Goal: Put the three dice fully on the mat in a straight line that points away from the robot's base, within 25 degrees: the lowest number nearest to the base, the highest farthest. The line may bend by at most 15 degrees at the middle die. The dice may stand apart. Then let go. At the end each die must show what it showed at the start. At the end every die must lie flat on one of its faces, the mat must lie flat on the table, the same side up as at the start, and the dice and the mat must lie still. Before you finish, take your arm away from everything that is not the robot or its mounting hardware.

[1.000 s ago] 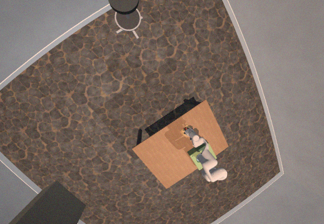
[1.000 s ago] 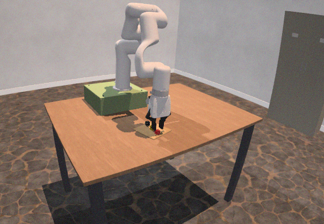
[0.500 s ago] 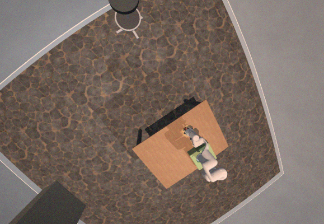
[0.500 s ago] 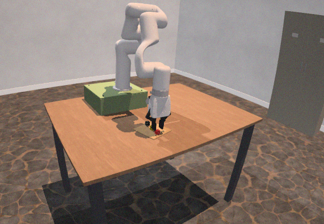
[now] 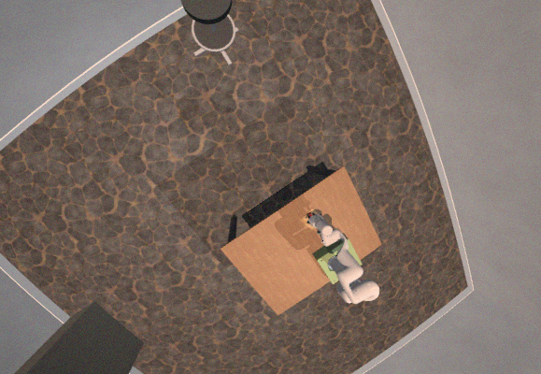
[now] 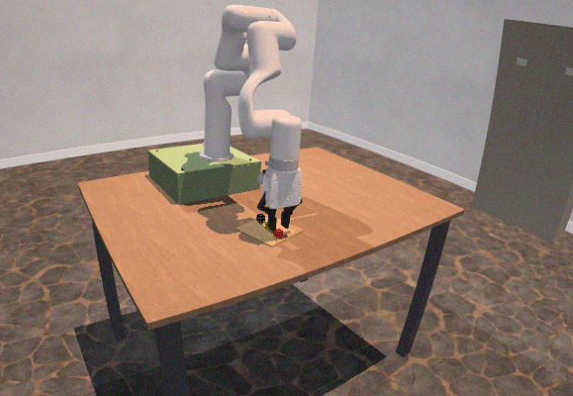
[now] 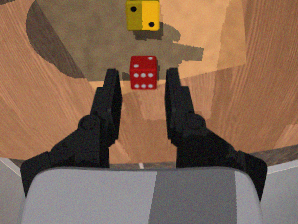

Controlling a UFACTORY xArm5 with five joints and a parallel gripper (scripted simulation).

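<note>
Now: hand 4 cm above the red die. The rest, counted from my hand: black die 10 cm behind, 1 cm to the left, 4 cm below; yellow die 5 cm behind, 1 cm to the left, 4 cm below; tan mat 5 cm behind, 1 cm to the left, 5 cm below.
</note>
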